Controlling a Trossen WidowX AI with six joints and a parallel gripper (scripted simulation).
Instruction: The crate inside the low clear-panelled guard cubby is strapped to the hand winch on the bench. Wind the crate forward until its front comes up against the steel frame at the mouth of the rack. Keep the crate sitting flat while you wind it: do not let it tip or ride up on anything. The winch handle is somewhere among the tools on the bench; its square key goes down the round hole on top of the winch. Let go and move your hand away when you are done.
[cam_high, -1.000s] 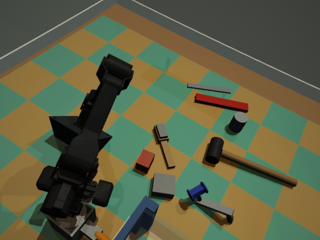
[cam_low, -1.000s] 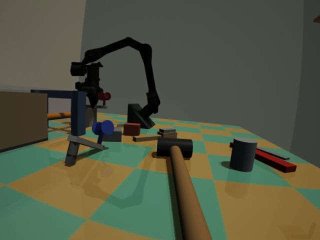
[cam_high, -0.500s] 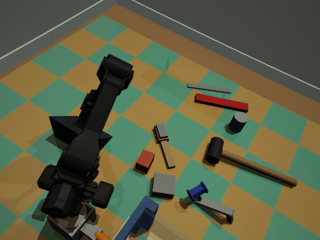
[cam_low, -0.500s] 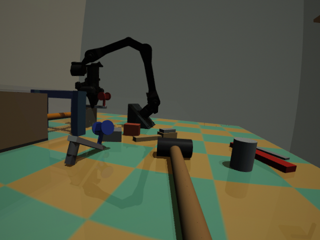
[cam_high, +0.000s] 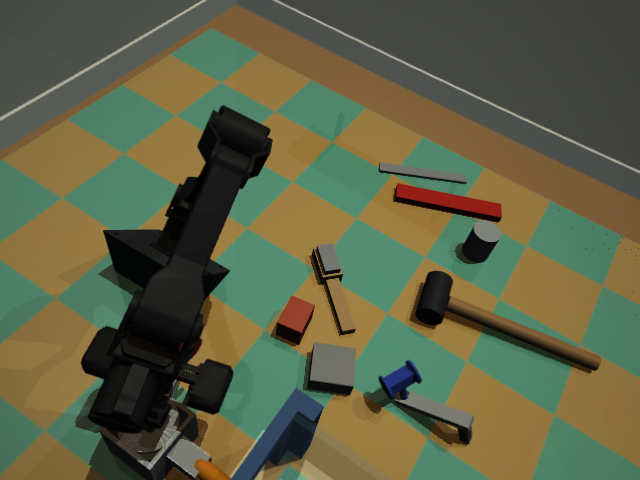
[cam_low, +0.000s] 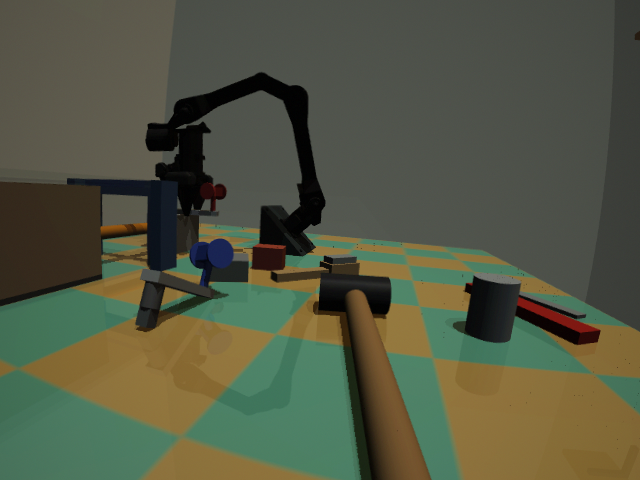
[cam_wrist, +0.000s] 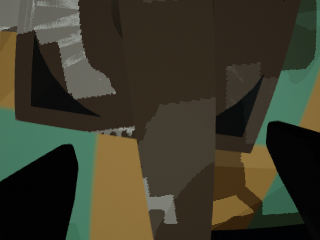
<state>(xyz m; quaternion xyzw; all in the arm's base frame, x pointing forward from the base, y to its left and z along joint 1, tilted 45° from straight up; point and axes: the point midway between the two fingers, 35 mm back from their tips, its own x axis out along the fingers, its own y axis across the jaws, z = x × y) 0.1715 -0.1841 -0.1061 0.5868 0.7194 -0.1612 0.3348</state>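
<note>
Right now the red-knobbed winch handle is 1 cm to the left of my gripper tip and 2 cm above it. From my gripper tip the other things lie so: red cylindrical grip (2 cm behind, 5 cm to the left, 5 cm above); grey block (17 cm ahead, 20 cm to the left, 7 cm below); boxy winch (5 cm to the right, 6 cm below).
</note>
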